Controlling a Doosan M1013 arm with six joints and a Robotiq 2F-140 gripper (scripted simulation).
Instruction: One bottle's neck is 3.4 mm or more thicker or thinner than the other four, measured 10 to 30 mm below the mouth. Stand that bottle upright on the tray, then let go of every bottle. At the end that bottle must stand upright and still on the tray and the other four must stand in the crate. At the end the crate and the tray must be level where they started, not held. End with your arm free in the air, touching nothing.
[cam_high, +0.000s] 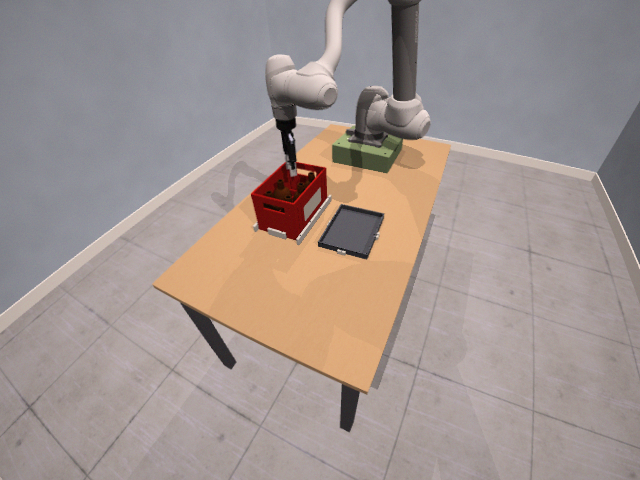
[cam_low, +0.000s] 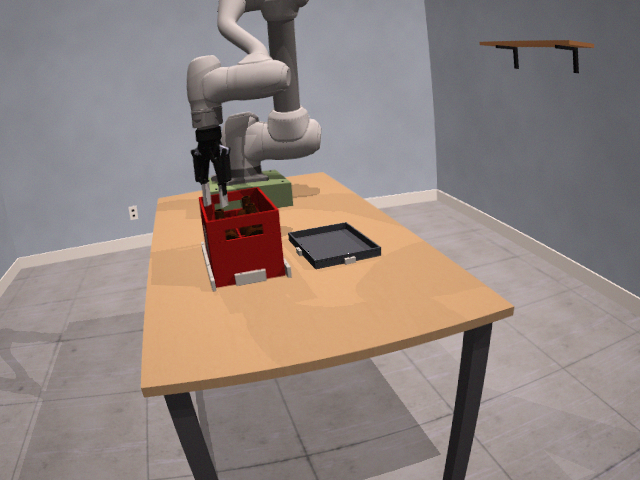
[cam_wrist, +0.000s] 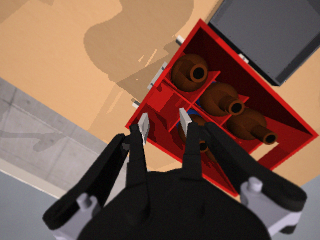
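The red crate lies 9 cm ahead of my hand, 4 cm to the left of it and 10 cm below it. The rest, counted from my hand: dark grey tray (10 cm ahead, 31 cm to the left, 17 cm below); then glass bottle (18 cm ahead, 10 cm below).
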